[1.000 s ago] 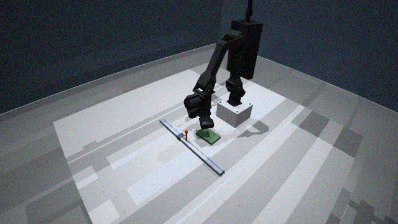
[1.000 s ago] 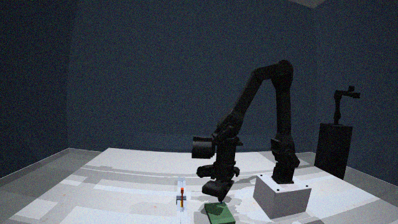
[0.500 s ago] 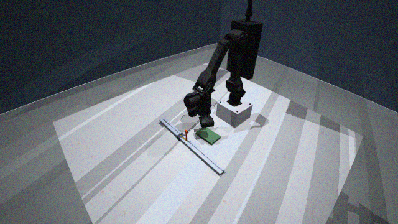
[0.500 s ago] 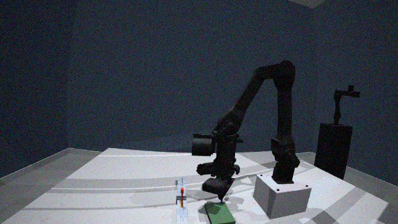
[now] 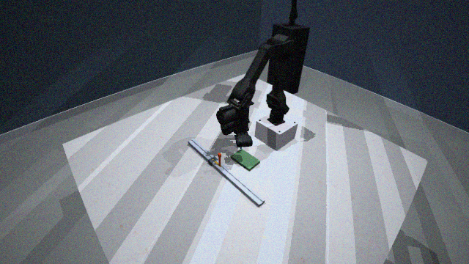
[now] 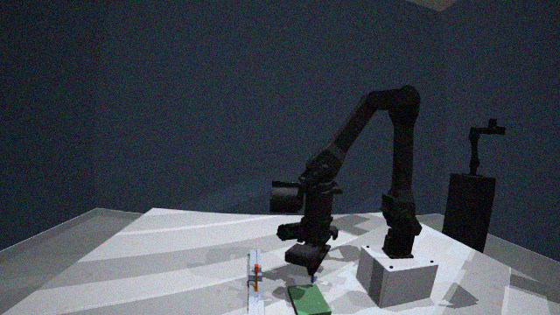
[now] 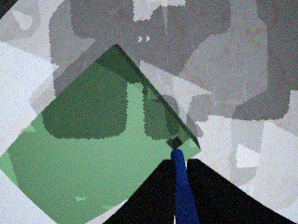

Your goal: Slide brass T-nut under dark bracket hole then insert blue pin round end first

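Now: the green tray 4 cm below my gripper tip and 3 cm to the left of it. Round my gripper tip: blue pin: right at my gripper tip; brass T-nut: 13 cm ahead, 1 cm to the left; aluminum rail: 13 cm ahead, 3 cm below, 1 cm to the left.
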